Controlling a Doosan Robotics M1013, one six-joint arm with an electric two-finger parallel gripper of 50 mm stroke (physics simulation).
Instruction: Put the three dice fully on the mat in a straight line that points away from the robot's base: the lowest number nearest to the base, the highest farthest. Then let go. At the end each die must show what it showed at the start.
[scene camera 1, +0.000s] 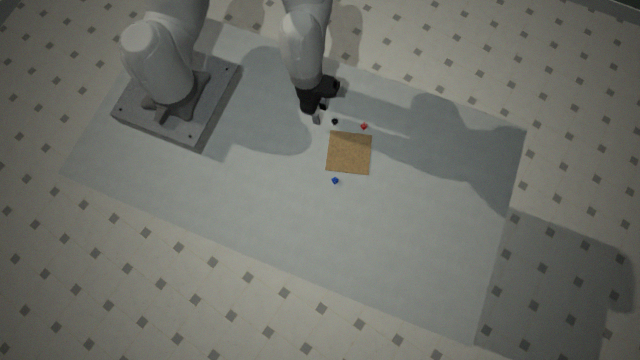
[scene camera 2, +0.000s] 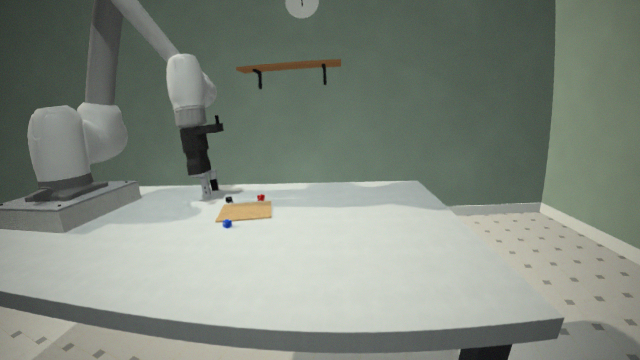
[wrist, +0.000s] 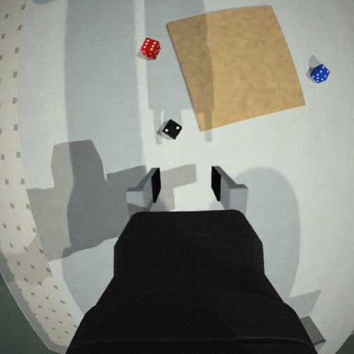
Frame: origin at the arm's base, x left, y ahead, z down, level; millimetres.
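Seen in the pictures: gripper, between the fingertips: (scene camera 1: 319, 116) (scene camera 2: 211, 192); arm's base, origin of its link: (scene camera 1: 176, 91) (scene camera 2: 69, 193).
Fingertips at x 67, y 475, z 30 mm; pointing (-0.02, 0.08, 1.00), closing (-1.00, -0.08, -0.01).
Note:
Offsets run from my fingertips to a thing's middle. Level surfaces: height alone.
The black die @[dx +8, dy +50, dz +27 mm] (scene camera 1: 335, 121) (scene camera 2: 229, 199) (wrist: 172, 129) lies on the table beside the mat; two pips show on its top in the wrist view. The red die @[dx +21, dy +147, dz +27 mm] (scene camera 1: 364, 126) (scene camera 2: 261, 197) (wrist: 150, 48) lies off the mat, farther from the base; its top appears to show six. The blue die @[dx -189, dy +109, dz +27 mm] (scene camera 1: 335, 180) (scene camera 2: 227, 223) (wrist: 320, 73) lies off the mat's opposite side; I cannot read its top number surely. The tan mat @[dx -81, dy +125, dz +33 mm] (scene camera 1: 348, 153) (scene camera 2: 245, 211) (wrist: 245, 65) carries no die. My gripper (scene camera 1: 320, 113) (scene camera 2: 210, 192) (wrist: 185, 177) is open and empty, above the table on the base side of the black die.
The robot's base plate (scene camera 1: 215, 100) (scene camera 2: 100, 205) stands on the white table @[dz +35 mm] (scene camera 1: 400, 240) (scene camera 2: 350, 270). A wall shelf (scene camera 2: 295, 65) hangs on the green wall behind. Shadows of the arm cross the table and part of the mat.

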